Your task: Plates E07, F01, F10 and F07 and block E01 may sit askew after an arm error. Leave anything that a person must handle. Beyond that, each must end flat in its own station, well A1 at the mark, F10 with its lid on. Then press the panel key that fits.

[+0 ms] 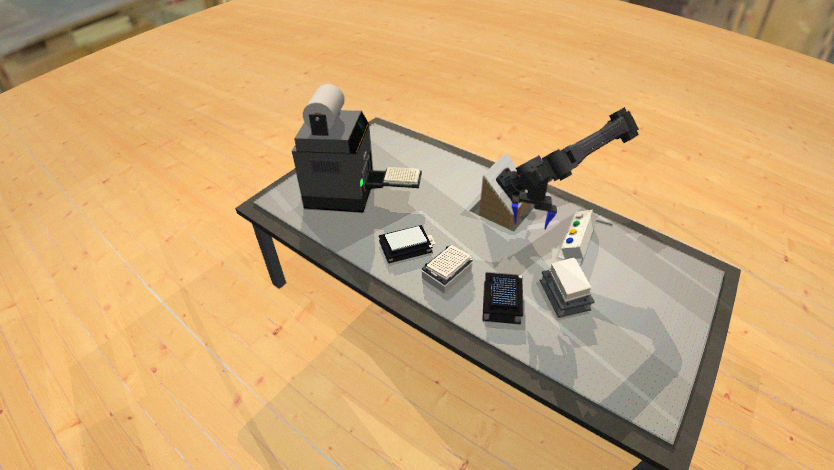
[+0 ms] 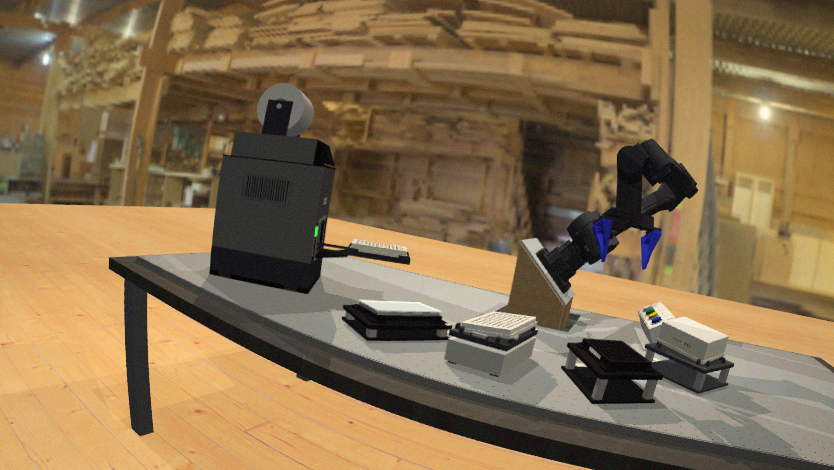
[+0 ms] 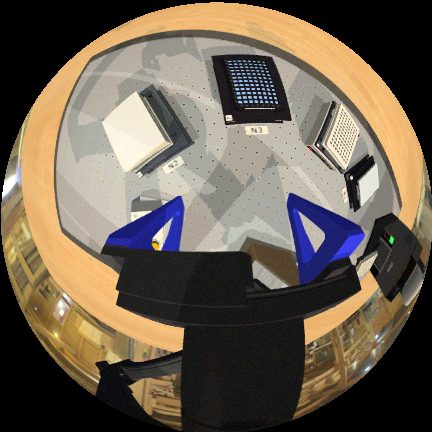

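My gripper (image 1: pixel 531 224) (image 2: pixel 624 264) (image 3: pixel 236 198) is open and empty, high above the table near the arm base. A white block-like piece (image 1: pixel 570 279) (image 2: pixel 692 339) (image 3: pixel 137 132) sits on the grey N2 stand and looks slightly askew. A black plate with bluish wells (image 1: pixel 504 290) (image 2: pixel 617 354) (image 3: pixel 252 82) is on the black N3 stand. A cream well plate (image 1: pixel 449 261) (image 2: pixel 498 324) (image 3: pixel 340 132) rests on a pale device, seemingly a little tilted. A white-topped plate (image 1: pixel 406 238) (image 2: pixel 399 307) (image 3: pixel 370 181) lies on a low black stand. Plate names are unreadable.
A dark machine (image 1: pixel 332 175) (image 2: pixel 271 216) with a roll on top holds out another cream plate (image 1: pixel 402 175) (image 2: pixel 379 248). The key panel (image 1: pixel 574 233) has green, yellow and blue keys and a pale one, behind the N2 stand. The wooden arm base (image 1: pixel 496 204) (image 2: pixel 534 297) stands near the back edge.
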